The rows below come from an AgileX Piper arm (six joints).
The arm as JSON. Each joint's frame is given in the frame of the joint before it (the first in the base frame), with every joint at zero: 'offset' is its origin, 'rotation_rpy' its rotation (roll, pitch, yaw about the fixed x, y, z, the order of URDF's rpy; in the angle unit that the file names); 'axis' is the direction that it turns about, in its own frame. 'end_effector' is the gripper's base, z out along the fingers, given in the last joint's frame.
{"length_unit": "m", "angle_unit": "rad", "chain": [
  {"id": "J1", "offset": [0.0, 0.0, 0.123], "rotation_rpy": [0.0, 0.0, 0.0], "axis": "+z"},
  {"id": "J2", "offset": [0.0, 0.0, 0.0], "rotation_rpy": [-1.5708, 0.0, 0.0], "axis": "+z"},
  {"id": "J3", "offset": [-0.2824, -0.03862, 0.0], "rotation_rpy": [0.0, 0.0, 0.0], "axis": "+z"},
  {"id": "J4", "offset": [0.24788, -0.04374, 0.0], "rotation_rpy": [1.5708, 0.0, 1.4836], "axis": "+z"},
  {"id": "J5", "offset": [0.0, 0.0, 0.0], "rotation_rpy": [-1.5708, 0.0, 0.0], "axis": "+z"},
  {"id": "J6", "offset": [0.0, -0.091, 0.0], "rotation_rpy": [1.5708, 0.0, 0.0], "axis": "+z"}
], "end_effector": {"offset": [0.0, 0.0, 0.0], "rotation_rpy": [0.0, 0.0, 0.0]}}
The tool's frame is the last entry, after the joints.
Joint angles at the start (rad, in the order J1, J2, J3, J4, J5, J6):
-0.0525 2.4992 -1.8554 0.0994 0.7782 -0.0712
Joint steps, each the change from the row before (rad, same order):
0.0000 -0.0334 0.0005 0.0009 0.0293 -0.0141
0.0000 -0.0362 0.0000 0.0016 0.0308 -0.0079
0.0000 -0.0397 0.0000 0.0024 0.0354 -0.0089
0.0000 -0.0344 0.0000 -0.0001 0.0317 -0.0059
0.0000 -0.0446 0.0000 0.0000 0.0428 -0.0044
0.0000 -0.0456 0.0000 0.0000 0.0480 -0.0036
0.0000 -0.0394 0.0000 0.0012 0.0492 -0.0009
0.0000 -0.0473 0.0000 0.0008 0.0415 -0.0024
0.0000 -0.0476 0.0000 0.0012 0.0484 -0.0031
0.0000 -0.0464 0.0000 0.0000 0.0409 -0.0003
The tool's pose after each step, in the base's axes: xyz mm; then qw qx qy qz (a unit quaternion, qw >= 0). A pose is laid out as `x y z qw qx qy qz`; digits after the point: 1 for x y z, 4 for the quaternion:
494.0 -19.4 75.0 0.1218 0.0138 0.9919 0.0318
492.8 -19.0 92.3 0.1247 0.0090 0.9916 0.0327
490.5 -18.5 111.0 0.1272 0.0037 0.9913 0.0341
487.9 -18.2 127.2 0.1287 -0.0008 0.9911 0.0345
483.5 -17.7 147.9 0.1297 -0.0049 0.9909 0.0352
477.7 -17.1 168.7 0.1287 -0.0089 0.9910 0.0362
471.2 -16.5 186.4 0.1240 -0.0112 0.9915 0.0381
464.1 -15.8 207.6 0.1270 -0.0144 0.9910 0.0389
455.3 -15.1 228.4 0.1268 -0.0182 0.9909 0.0402
446.4 -14.4 248.5 0.1296 -0.0205 0.9905 0.0406

